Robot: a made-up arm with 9 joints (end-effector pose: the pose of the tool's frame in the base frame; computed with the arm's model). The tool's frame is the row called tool. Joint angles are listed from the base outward.
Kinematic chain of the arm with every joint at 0, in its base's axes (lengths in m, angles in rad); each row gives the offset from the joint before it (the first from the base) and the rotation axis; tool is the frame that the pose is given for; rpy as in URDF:
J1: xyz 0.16 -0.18 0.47 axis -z
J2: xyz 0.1 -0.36 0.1 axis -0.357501 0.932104 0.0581
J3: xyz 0.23 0.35 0 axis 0.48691 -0.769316 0.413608
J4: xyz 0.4 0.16 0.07 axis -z
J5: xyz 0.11 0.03 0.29 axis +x
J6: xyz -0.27 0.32 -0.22 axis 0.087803 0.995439 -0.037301
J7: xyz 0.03 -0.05 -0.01 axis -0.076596 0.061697 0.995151
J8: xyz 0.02 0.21 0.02 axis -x
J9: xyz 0 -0.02 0.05 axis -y
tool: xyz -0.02 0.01 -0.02 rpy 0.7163 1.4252 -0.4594
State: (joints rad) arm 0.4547 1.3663 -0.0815 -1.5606 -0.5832 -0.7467 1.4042 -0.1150 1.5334
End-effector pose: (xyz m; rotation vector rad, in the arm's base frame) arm 0.1063 -0.5010 0.0498 1.3674 1.1869 2.3448
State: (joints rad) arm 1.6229 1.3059 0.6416 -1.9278 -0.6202 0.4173 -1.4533 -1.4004 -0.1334
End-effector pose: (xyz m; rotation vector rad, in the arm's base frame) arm 0.2641 -0.4087 0.0396 2.7224 0.8462 -0.1471
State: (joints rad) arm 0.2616 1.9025 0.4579 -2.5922 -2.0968 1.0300 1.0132 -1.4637 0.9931
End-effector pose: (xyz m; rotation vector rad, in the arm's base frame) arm 0.1353 -0.1081 -0.4811 0.4956 2.4687 0.4648
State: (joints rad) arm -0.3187 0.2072 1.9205 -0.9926 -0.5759 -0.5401 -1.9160 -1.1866 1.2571
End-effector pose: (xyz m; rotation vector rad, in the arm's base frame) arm 0.2707 -0.2364 0.8151 -1.4199 -0.1744 -0.9946
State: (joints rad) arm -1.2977 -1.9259 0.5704 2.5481 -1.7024 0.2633 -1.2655 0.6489 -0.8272
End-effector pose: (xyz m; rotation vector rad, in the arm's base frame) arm 0.0994 -0.5552 1.0253 0.9279 -1.6633 2.2004
